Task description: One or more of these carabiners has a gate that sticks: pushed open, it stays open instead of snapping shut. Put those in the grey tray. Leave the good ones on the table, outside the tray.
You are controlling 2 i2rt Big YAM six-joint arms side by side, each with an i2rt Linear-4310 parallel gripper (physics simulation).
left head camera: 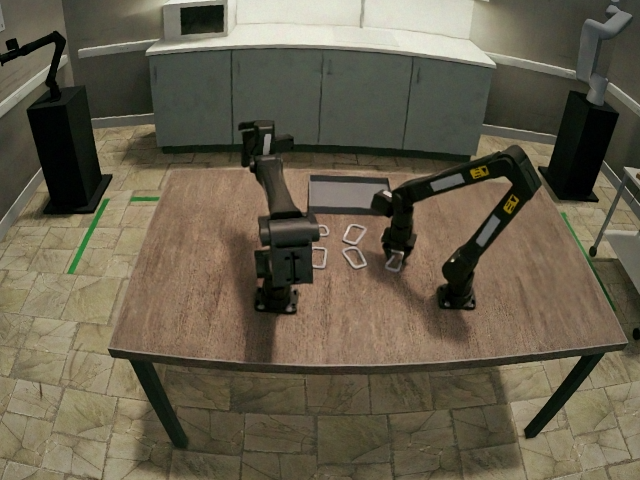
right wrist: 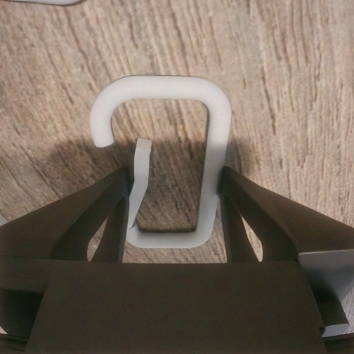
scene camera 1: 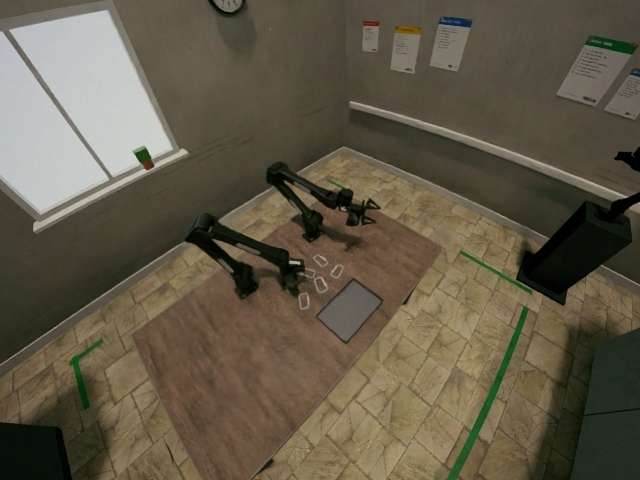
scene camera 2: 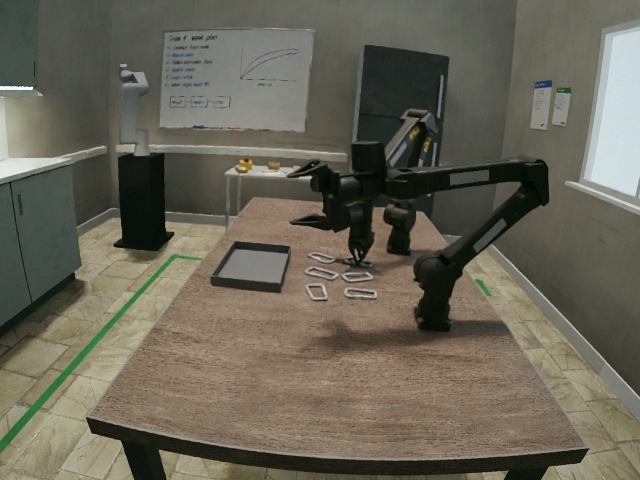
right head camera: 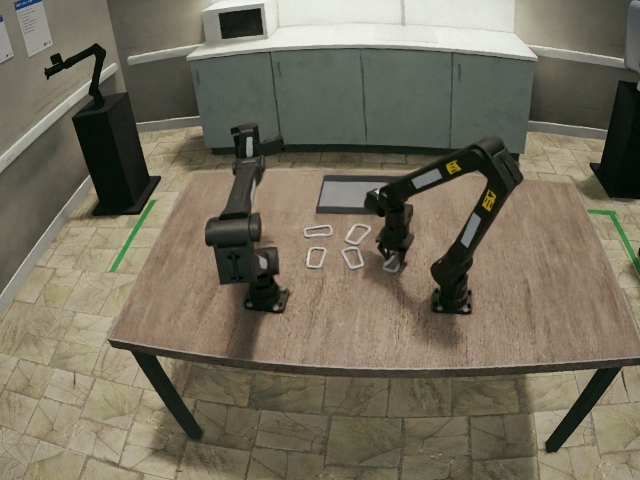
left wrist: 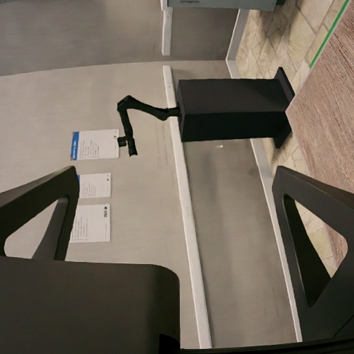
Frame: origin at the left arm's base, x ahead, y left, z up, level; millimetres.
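Seen in the pictures: left gripper, fingertip midpoint: (left head camera: 242,136) (scene camera 1: 378,215) (scene camera 2: 288,200); right gripper, fingertip midpoint: (left head camera: 395,261) (scene camera 2: 359,262) (right head camera: 394,262); left arm's base at its link origin: (left head camera: 276,301) (scene camera 1: 312,234) (scene camera 2: 431,319) (right head camera: 266,300); right arm's base at its link origin: (left head camera: 456,299) (scene camera 1: 247,288) (scene camera 2: 398,248) (right head camera: 452,302).
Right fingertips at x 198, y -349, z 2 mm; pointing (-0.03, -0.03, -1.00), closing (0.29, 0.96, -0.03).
Note:
Offsets run from my right fingertips to a thing's top centre. "spot": to the spot under its first point.
My right gripper (left head camera: 395,255) (scene camera 2: 358,262) (right wrist: 174,177) points down and is closed on a grey carabiner {spot: dx -44, dy +14, dz +4 mm} (left head camera: 392,270) (right wrist: 215,145) on the table. In the right wrist view one finger presses its gate (right wrist: 142,167) inward, clear of the hook; the other finger touches the opposite bar. Several other carabiners lie flat in two rows, among them one at the lower left (right head camera: 308,257), one at the upper middle (right head camera: 350,233) and one nearest scene camera 2 (scene camera 2: 360,297). The grey tray {dx +330, dy +143, dz +28 mm} (right head camera: 341,210) (scene camera 2: 247,284) lies behind them. My left gripper (scene camera 1: 376,214) (scene camera 2: 290,198) (left wrist: 175,176) is open and empty, raised above the table.
In the left head camera my left arm (left head camera: 276,188) partly hides two carabiners, and my right arm (left head camera: 400,219) stands near the tray's right end. A side table (scene camera 2: 279,174) with small items stands beyond the far end in scene camera 2. Cabinets (left head camera: 279,98) stand behind the table.

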